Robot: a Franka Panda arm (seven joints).
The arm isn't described. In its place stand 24 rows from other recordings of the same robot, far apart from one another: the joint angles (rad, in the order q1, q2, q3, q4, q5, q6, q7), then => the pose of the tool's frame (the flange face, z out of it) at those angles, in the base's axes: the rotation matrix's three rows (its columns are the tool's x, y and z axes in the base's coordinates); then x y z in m.
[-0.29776 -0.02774 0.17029 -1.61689 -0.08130 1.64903 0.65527] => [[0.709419, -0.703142, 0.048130], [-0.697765, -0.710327, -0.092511], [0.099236, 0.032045, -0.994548]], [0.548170, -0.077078, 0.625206]
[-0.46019 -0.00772 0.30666 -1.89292 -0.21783 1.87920 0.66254] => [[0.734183, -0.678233, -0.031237], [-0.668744, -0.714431, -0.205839], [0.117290, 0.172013, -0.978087]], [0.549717, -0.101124, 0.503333]
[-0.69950 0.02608 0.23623 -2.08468 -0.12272 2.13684 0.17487] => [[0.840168, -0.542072, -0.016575], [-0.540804, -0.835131, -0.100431], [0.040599, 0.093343, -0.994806]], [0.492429, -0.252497, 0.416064]
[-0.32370 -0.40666 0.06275 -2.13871 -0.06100 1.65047 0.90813] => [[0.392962, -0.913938, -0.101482], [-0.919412, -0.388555, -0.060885], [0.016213, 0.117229, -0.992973]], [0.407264, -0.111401, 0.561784]
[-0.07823 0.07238 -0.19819 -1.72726 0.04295 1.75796 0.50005] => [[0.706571, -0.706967, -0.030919], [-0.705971, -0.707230, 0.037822], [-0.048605, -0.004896, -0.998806]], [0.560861, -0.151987, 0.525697]
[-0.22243 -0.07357 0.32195 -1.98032 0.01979 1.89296 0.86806] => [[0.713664, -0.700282, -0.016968], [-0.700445, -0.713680, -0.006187], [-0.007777, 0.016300, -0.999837]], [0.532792, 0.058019, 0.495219]
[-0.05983 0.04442 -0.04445 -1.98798 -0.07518 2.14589 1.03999] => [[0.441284, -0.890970, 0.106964], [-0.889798, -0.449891, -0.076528], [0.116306, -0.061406, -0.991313]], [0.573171, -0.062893, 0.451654]
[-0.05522 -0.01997 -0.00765 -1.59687 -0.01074 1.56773 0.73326] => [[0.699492, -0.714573, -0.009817], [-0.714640, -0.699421, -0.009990], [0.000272, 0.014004, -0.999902]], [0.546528, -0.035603, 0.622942]
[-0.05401 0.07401 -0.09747 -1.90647 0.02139 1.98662 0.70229] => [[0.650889, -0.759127, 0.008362], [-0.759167, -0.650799, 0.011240], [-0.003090, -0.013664, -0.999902]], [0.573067, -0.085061, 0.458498]
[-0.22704 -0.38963 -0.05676 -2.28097 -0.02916 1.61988 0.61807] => [[0.601418, -0.755296, -0.260433], [-0.769358, -0.635393, 0.066058], [-0.215371, 0.160637, -0.963230]], [0.385525, -0.117238, 0.486994]
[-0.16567 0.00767 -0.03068 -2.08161 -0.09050 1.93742 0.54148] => [[0.758111, -0.631422, -0.163015], [-0.645864, -0.761552, -0.053834], [-0.090152, 0.146098, -0.985154]], [0.518885, -0.109491, 0.410884]
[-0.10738 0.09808 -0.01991 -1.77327 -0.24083 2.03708 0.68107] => [[0.734267, -0.663420, 0.143965], [-0.625837, -0.743683, -0.235082], [0.263023, 0.082515, -0.961255]], [0.602608, -0.090175, 0.515087]
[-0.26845 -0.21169 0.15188 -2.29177 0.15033 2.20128 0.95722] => [[0.403358, -0.905347, 0.132850], [-0.914927, -0.396733, 0.074239], [-0.014506, -0.151492, -0.988352]], [0.488040, -0.049922, 0.447473]
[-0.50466 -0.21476 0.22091 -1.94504 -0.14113 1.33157 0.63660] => [[0.544227, -0.722686, -0.426078], [-0.814110, -0.577581, -0.060201], [-0.202588, 0.379637, -0.902681]], [0.425700, -0.134334, 0.546576]
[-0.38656 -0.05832 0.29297 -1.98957 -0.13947 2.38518 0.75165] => [[0.630266, -0.648854, 0.426325], [-0.657588, -0.738060, -0.151148], [0.412727, -0.185083, -0.891853]], [0.576546, -0.052273, 0.536101]
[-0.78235 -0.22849 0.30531 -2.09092 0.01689 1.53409 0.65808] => [[0.365064, -0.875736, -0.315935], [-0.902022, -0.416702, 0.112760], [-0.230399, 0.243816, -0.942056]], [0.404838, -0.198616, 0.493336]
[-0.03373 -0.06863 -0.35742 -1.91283 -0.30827 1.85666 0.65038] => [[0.584688, -0.806999, -0.083019], [-0.795180, -0.549819, -0.255713], [0.160714, 0.215528, -0.963182]], [0.492151, -0.233031, 0.524331]
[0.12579 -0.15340 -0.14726 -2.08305 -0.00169 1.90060 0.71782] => [[0.740153, -0.671757, -0.030262], [-0.671430, -0.740758, 0.021413], [-0.036801, 0.004470, -0.999313]], [0.506701, -0.013659, 0.489897]
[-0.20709 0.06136 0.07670 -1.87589 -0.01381 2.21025 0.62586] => [[0.701113, -0.661306, 0.266673], [-0.677136, -0.734680, -0.041622], [0.223444, -0.151392, -0.962888]], [0.598050, -0.079785, 0.503576]
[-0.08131 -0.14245 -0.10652 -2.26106 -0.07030 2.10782 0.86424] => [[0.528210, -0.848908, -0.018705], [-0.848708, -0.527148, -0.042549], [0.026260, 0.038350, -0.998919]], [0.485093, -0.096349, 0.419646]
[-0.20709 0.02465 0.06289 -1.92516 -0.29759 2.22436 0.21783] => [[0.938935, -0.238665, 0.247872], [-0.169713, -0.947850, -0.269775], [0.299332, 0.211234, -0.930473]], [0.584246, -0.094432, 0.503598]
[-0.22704 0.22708 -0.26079 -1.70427 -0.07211 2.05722 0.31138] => [[0.720133, -0.691017, 0.062478], [-0.674713, -0.718436, -0.169149], [0.161771, 0.079655, -0.983608]], [0.568991, -0.292368, 0.473804]
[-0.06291 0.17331 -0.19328 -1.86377 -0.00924 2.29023 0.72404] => [[0.540985, -0.807340, 0.235665], [-0.812540, -0.574037, -0.101292], [0.217058, -0.136690, -0.966541]], [0.608374, -0.153685, 0.451477]
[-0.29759 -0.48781 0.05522 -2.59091 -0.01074 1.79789 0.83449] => [[0.441361, -0.845537, -0.300446], [-0.879867, -0.473526, 0.040090], [-0.176166, 0.246659, -0.952956]], [0.338771, -0.085262, 0.398294]
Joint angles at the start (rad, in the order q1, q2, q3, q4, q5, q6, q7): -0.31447 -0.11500 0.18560 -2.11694 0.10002 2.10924 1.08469
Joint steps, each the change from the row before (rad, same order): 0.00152 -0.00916 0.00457 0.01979 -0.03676 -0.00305 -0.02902; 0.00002 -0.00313 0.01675 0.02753 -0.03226 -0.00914 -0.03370; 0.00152 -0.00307 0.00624 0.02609 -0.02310 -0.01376 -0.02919; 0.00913 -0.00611 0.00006 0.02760 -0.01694 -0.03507 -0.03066; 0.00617 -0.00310 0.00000 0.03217 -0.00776 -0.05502 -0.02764; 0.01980 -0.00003 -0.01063 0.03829 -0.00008 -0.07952 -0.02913; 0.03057 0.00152 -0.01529 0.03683 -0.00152 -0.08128 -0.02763; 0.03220 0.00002 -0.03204 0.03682 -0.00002 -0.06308 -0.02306; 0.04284 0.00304 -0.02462 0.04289 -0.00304 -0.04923 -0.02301; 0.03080 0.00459 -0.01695 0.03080 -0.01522 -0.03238 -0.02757; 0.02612 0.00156 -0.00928 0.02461 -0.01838 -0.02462 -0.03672
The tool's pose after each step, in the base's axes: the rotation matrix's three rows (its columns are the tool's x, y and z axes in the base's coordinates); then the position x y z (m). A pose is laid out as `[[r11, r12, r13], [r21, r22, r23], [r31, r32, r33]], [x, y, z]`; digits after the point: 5 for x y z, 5 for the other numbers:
[[0.35349, -0.92577, 0.13414], [-0.93482, -0.35482, 0.01468], [0.03400, -0.13058, -0.99085]], [0.52692, -0.05915, 0.48682]
[[0.41073, -0.89919, 0.15083], [-0.90852, -0.41755, -0.01527], [0.07671, -0.13076, -0.98844]], [0.53091, -0.05146, 0.50071]
[[0.45026, -0.87779, 0.16358], [-0.88637, -0.46151, -0.03675], [0.10775, -0.12845, -0.98585]], [0.53337, -0.04813, 0.51364]
[[0.48985, -0.85682, 0.16097], [-0.86282, -0.50291, -0.05126], [0.12487, -0.11378, -0.98563]], [0.53322, -0.04354, 0.52684]
[[0.52190, -0.84125, 0.14111], [-0.84411, -0.53317, -0.05661], [0.12286, -0.08957, -0.98837]], [0.53181, -0.04022, 0.53870]
[[0.55639, -0.82474, 0.10123], [-0.82495, -0.56285, -0.05153], [0.09947, -0.05484, -0.99353]], [0.52885, -0.03520, 0.54975]
[[0.59347, -0.80285, 0.05674], [-0.80168, -0.59591, -0.04684], [0.07142, -0.01768, -0.99729]], [0.52525, -0.02732, 0.55937]
[[0.61237, -0.78994, 0.03153], [-0.78886, -0.61318, -0.04127], [0.05194, 0.00040, -0.99865]], [0.52194, -0.02774, 0.57179]
[[0.64449, -0.76425, 0.02345], [-0.76326, -0.64487, -0.03974], [0.04550, 0.00772, -0.99893]], [0.52116, -0.01904, 0.58671]
[[0.67651, -0.73622, 0.01784], [-0.73473, -0.67639, -0.05166], [0.05011, 0.02184, -0.99851]], [0.52105, -0.01379, 0.59644]
[[0.71539, -0.69852, 0.01716], [-0.69615, -0.71464, -0.06834], [0.06000, 0.03695, -0.99751]], [0.52036, -0.00709, 0.60540]

